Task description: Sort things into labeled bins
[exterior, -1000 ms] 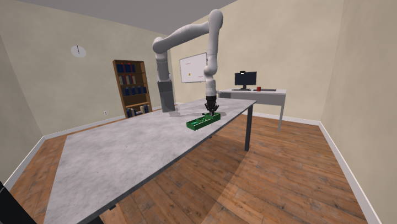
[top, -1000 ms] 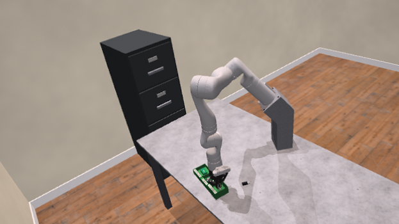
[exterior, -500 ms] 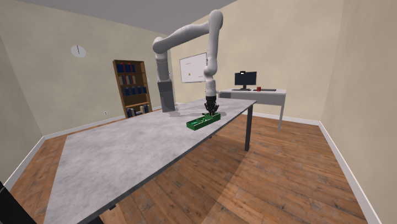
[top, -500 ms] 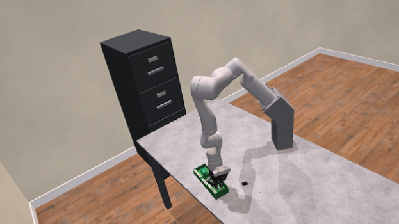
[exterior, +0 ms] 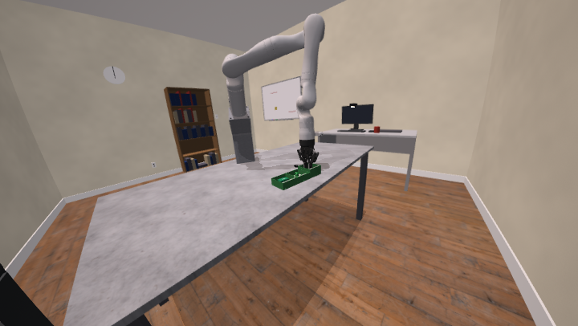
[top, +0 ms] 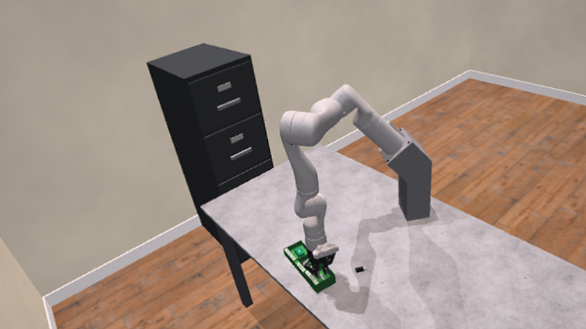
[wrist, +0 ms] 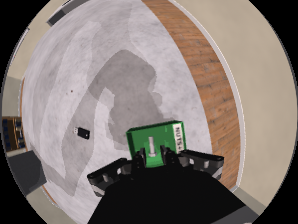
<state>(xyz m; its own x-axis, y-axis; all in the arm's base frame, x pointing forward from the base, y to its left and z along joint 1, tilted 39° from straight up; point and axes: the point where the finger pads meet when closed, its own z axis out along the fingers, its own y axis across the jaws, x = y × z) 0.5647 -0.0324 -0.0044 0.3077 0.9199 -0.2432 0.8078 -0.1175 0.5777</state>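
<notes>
Right now my hand is 3 cm above the grey pin. From my hand the other things lie so: white piece (8 cm to the right, 3 cm below, 3 cm behind); green bin row (8 cm to the right, 2 cm below, 2 cm behind); small green cube (8 cm to the right, 2 cm below, 2 cm behind).
</notes>
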